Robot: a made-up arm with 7 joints. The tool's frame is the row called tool. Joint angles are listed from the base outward. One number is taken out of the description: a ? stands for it. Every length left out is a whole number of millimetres.
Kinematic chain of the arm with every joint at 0, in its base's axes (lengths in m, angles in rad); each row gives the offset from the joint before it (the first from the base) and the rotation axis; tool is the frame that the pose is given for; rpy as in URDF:
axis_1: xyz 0 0 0.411 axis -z
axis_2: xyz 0 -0.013 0 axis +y
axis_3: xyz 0 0 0.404 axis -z
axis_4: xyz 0 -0.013 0 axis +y
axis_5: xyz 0 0 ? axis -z
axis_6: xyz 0 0 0 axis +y
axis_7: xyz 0 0 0.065 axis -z
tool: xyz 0 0 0 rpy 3.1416 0 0
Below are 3 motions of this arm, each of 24 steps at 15 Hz.
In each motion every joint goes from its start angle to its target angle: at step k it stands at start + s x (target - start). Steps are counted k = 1, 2, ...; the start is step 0. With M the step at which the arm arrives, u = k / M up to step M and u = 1 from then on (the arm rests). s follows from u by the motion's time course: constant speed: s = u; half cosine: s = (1 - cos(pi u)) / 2; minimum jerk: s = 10 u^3 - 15 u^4 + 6 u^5.
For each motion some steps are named. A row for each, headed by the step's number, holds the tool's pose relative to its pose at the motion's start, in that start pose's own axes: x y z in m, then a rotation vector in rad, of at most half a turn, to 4 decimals.
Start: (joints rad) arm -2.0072 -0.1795 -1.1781 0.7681 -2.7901 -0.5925 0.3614
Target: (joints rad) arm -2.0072 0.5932 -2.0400 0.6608 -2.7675 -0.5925 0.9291
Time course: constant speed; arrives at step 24
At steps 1, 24:
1: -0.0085 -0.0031 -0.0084 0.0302 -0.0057 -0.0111
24: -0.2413 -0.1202 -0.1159 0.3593 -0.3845 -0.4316

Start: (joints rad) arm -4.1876 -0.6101 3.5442 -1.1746 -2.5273 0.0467 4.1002
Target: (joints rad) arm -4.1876 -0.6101 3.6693 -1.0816 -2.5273 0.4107 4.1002
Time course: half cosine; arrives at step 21
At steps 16, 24:
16: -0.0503 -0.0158 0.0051 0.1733 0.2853 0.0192
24: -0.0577 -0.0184 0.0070 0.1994 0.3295 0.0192

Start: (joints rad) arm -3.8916 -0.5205 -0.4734 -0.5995 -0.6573 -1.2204 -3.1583
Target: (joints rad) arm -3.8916 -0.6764 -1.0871 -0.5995 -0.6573 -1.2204 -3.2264
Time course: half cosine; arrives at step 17
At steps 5, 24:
5: 0.0062 -0.0080 -0.0203 -0.1111 -0.0578 -0.0250
24: 0.0293 -0.0482 -0.0647 -0.5665 -0.2733 -0.1370

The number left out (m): 0.331
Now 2 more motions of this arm.
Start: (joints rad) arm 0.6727 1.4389 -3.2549 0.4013 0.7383 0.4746 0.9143
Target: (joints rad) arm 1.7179 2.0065 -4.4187 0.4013 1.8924 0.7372 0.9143
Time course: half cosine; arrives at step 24
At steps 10, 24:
10: -0.3015 0.0536 0.2326 0.2418 0.3497 0.3116
24: -0.5091 -0.0946 0.8310 0.7029 1.0162 0.6031

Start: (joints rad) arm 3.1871 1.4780 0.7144 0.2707 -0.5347 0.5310 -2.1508
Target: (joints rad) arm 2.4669 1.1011 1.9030 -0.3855 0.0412 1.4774 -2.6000
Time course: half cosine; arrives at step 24
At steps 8, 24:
8: 0.1644 -0.0187 0.1138 -0.1516 0.0474 0.3130
24: 0.4372 0.1473 0.5869 -1.1797 0.1964 0.5018

